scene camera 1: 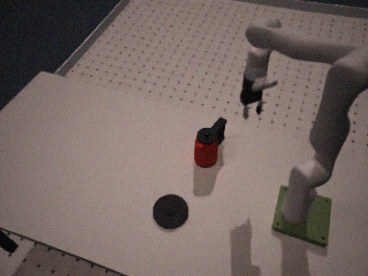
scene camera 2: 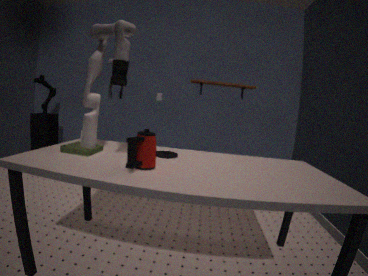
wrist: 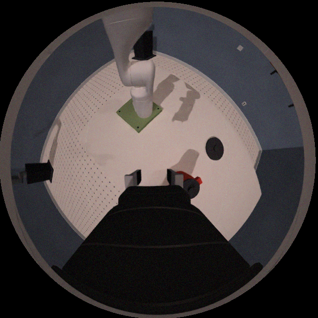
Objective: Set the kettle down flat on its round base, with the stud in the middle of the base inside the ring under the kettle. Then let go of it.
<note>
In view: my gripper (wrist: 153, 174) and a round black base (scene camera 1: 170, 211).
</note>
